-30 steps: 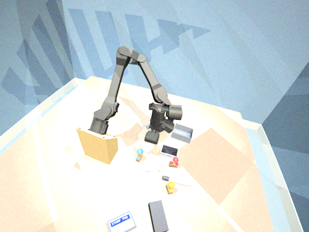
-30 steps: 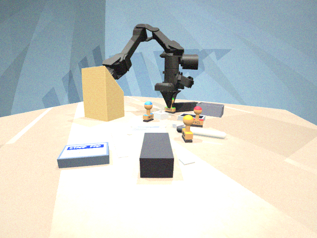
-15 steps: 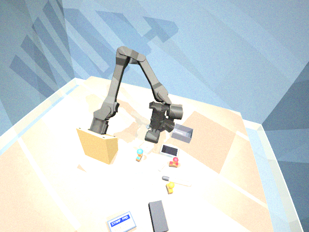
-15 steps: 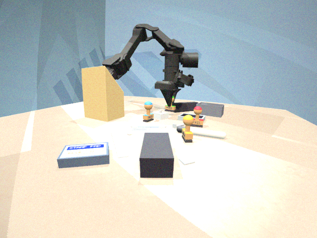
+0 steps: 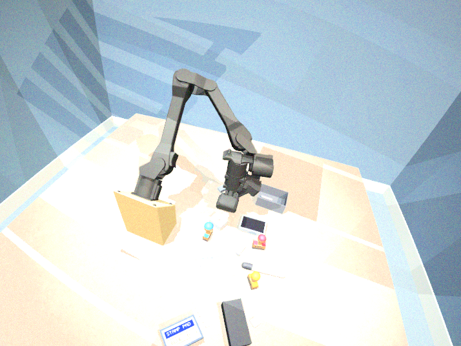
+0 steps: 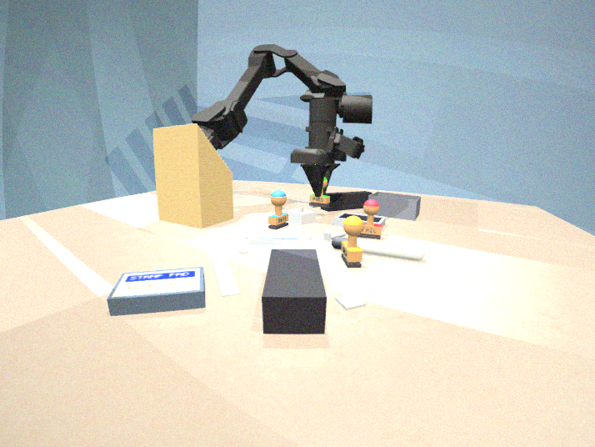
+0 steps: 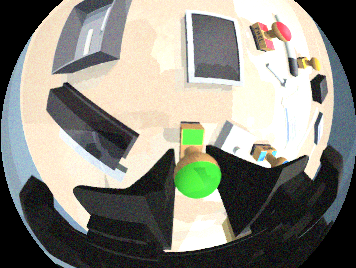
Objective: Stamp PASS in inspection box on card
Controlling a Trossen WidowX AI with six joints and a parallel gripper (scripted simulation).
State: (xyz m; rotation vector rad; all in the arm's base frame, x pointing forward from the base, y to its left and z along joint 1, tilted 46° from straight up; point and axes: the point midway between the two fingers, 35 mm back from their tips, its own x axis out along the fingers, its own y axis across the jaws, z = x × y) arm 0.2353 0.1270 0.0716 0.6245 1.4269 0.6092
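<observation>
The ink pad lies 10 cm ahead of my gripper tip, 4 cm to the right of it and 4 cm below it. Round my gripper tip: green knob stamp: right at my gripper tip; blue-knobbed stamp: 4 cm behind, 12 cm to the right, 2 cm below; black bar: 3 cm ahead, 12 cm to the left, 3 cm below.
</observation>
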